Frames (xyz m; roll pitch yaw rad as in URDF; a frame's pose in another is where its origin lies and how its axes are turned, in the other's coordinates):
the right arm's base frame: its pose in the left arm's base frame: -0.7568 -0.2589 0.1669 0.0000 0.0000 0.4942
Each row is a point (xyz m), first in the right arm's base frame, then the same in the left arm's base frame.
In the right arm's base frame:
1: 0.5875 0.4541 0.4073
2: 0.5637 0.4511 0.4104
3: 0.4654 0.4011 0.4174
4: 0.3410 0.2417 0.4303
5: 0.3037 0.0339 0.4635
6: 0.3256 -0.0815 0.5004
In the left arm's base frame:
1: -0.4550 0.4195 0.5742
2: -0.4745 0.4056 0.5773
3: -0.5373 0.3150 0.5843
4: -0.5712 0.1156 0.5972
5: -0.5055 -0.0850 0.6304
6: -0.4315 -0.1762 0.6673

